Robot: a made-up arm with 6 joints.
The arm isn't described. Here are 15 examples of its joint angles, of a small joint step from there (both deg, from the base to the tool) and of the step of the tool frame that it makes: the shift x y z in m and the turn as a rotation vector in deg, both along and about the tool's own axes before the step.
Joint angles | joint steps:
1: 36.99 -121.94 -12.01 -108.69 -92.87 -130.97 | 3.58 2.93 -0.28 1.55 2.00 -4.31
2: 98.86 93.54 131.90 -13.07 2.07 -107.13 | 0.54 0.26 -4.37 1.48 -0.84 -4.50
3: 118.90 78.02 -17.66 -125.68 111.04 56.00 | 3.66 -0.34 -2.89 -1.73 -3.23 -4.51
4: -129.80 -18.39 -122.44 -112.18 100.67 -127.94 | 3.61 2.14 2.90 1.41 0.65 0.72
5: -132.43 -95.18 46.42 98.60 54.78 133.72 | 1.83 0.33 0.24 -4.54 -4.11 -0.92
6: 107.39 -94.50 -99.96 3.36 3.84 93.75 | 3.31 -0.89 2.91 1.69 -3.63 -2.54
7: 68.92 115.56 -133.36 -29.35 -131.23 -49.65 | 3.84 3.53 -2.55 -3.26 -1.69 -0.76
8: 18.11 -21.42 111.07 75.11 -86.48 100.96 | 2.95 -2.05 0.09 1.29 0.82 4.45
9: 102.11 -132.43 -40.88 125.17 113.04 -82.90 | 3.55 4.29 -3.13 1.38 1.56 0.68
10: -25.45 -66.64 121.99 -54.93 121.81 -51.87 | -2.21 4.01 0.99 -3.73 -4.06 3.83
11: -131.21 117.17 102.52 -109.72 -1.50 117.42 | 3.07 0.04 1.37 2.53 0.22 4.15
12: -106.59 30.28 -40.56 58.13 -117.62 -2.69 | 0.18 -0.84 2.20 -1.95 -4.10 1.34
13: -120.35 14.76 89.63 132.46 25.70 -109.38 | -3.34 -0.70 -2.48 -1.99 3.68 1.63
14: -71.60 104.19 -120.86 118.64 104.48 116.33 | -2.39 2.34 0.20 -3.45 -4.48 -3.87
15: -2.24 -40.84 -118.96 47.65 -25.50 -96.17 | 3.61 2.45 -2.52 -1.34 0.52 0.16
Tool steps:
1: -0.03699 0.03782 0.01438 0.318 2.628 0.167
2: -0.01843 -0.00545 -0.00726 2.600 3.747 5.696
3: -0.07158 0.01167 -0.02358 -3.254 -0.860 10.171
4: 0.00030 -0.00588 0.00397 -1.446 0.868 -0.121
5: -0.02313 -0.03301 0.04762 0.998 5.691 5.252
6: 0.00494 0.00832 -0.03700 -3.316 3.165 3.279
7: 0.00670 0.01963 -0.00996 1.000 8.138 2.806
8: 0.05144 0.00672 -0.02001 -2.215 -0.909 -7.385
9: -0.01321 -0.02158 -0.01175 1.314 -3.313 -3.696
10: 0.03127 -0.00742 0.01833 0.590 -2.508 -3.492
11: 0.02627 0.00597 -0.02569 -0.109 -3.924 -6.154
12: -0.01322 0.03076 0.00185 -1.990 -0.659 4.156
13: 0.00056 0.01523 0.01213 -2.853 0.671 -5.280
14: -0.05966 -0.02038 -0.03160 -4.991 1.629 9.396
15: -0.04528 0.02142 0.00502 -1.307 2.271 -6.754
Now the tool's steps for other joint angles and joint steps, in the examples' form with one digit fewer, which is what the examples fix.
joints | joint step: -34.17 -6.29 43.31 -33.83 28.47 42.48 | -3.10 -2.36 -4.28 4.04 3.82 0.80
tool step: 0.0565 -0.0145 -0.0370 -3.28 -1.21 -5.72
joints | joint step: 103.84 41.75 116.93 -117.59 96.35 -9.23 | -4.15 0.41 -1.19 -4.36 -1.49 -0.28
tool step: 0.0094 -0.0044 0.0161 2.82 0.88 -1.02
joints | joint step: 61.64 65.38 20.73 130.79 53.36 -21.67 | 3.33 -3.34 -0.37 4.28 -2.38 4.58
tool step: 0.0097 0.0119 -0.0425 0.43 7.30 -0.70
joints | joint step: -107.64 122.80 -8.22 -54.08 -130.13 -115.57 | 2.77 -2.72 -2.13 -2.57 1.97 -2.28
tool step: -0.0086 0.0187 -0.0108 0.75 -2.17 -0.44
